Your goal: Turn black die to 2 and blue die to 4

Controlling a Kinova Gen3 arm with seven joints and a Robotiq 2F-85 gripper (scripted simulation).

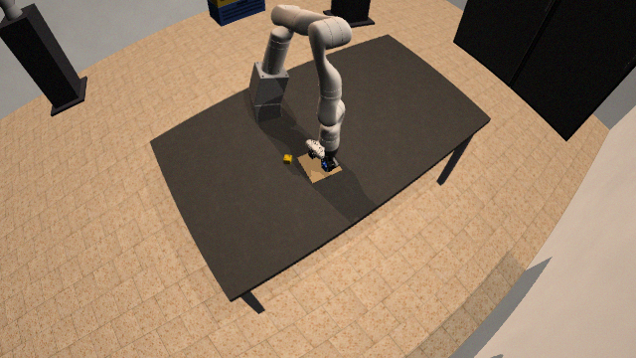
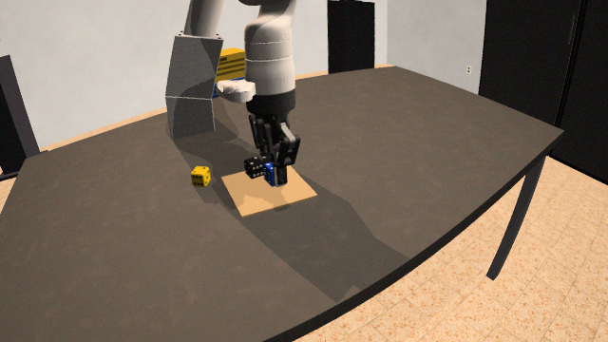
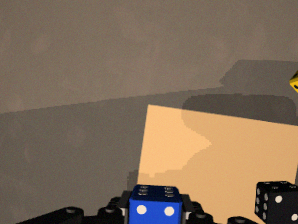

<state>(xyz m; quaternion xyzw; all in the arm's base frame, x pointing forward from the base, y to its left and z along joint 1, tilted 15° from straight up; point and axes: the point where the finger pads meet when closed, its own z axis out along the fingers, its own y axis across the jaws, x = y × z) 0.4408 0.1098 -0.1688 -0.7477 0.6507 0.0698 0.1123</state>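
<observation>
My gripper is now 60 mm above the tan mat and 50 mm past it. Round my hand: blue die: right at my hand; yellow die: 120 mm to the right, 120 mm behind, 50 mm below; black die: 100 mm behind, 40 mm below, 10 mm to the right.
</observation>
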